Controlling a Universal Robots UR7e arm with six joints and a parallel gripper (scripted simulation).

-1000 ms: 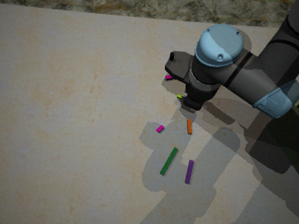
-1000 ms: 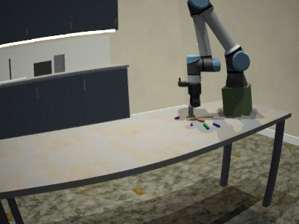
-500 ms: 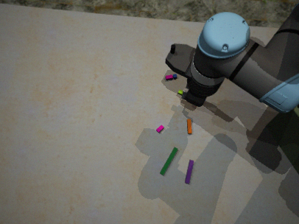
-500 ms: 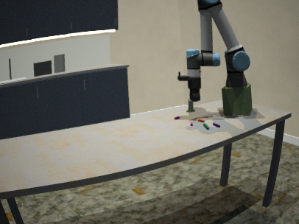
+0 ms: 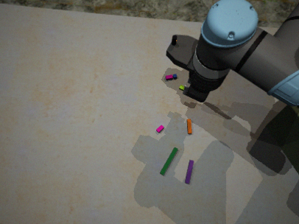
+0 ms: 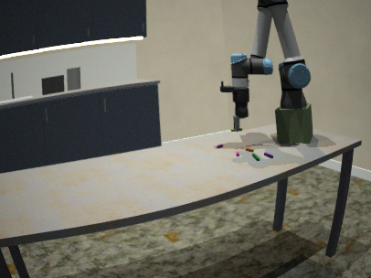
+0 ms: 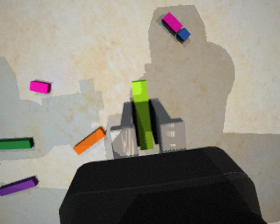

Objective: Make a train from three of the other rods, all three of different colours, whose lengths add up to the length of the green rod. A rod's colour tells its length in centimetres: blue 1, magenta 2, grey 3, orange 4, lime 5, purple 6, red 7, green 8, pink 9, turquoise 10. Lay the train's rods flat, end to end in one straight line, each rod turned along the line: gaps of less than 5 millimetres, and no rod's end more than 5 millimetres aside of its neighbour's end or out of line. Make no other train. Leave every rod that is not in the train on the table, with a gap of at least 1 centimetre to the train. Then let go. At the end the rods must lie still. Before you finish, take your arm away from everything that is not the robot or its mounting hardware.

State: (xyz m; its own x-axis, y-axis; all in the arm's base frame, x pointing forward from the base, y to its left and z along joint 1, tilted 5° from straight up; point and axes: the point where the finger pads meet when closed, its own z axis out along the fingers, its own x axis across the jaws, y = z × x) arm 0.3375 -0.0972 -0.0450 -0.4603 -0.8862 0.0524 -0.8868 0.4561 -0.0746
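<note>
Right now my hand is 30 mm short of the blue rod, 80 mm to the left of it and 90 mm above it. The rest, counted from my hand: orange rod 10 mm behind, 80 mm to the left, 90 mm below; green rod 50 mm ahead, 170 mm to the left, 90 mm below; lime rod 10 mm below.
</note>
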